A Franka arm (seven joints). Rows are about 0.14 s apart.
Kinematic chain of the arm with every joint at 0, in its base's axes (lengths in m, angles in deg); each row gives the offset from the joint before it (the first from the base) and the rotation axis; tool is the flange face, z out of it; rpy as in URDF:
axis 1: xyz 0 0 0.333 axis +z
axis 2: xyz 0 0 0 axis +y
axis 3: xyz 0 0 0.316 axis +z
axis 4: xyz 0.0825 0 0 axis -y
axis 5: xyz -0.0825 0 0.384 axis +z
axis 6: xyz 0 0 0 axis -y
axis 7: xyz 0.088 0 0 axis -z
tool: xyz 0 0 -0.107 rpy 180 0 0
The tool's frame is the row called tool.
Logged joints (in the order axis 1, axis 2, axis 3, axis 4, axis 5, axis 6, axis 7), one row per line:
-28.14, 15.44, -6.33, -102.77, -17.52, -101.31, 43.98
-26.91, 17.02, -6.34, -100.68, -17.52, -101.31, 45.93
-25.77, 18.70, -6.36, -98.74, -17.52, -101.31, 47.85
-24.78, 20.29, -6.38, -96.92, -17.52, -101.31, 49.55
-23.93, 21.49, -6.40, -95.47, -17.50, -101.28, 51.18
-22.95, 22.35, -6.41, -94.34, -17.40, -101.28, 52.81
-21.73, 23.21, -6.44, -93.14, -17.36, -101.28, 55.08
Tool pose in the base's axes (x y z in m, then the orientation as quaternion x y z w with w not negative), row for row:
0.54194, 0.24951, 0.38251, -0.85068, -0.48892, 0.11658, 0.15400
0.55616, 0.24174, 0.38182, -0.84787, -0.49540, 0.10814, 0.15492
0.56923, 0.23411, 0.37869, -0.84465, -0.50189, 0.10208, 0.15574
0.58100, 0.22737, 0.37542, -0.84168, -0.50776, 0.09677, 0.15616
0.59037, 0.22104, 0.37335, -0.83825, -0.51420, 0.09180, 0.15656
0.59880, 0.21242, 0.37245, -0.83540, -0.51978, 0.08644, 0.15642
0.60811, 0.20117, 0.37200, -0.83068, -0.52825, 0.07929, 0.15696
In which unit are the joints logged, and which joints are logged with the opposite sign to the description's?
The joints are logged in degrees. Opposite sign: axis 1, axis 5, axis 6, axis 7.
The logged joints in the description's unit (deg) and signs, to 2 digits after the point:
28.14, 15.44, -6.33, -102.77, 17.52, 101.31, -43.98
26.91, 17.02, -6.34, -100.68, 17.52, 101.31, -45.93
25.77, 18.70, -6.36, -98.74, 17.52, 101.31, -47.85
24.78, 20.29, -6.38, -96.92, 17.52, 101.31, -49.55
23.93, 21.49, -6.40, -95.47, 17.50, 101.28, -51.18
22.95, 22.35, -6.41, -94.34, 17.40, 101.28, -52.81
21.73, 23.21, -6.44, -93.14, 17.36, 101.28, -55.08

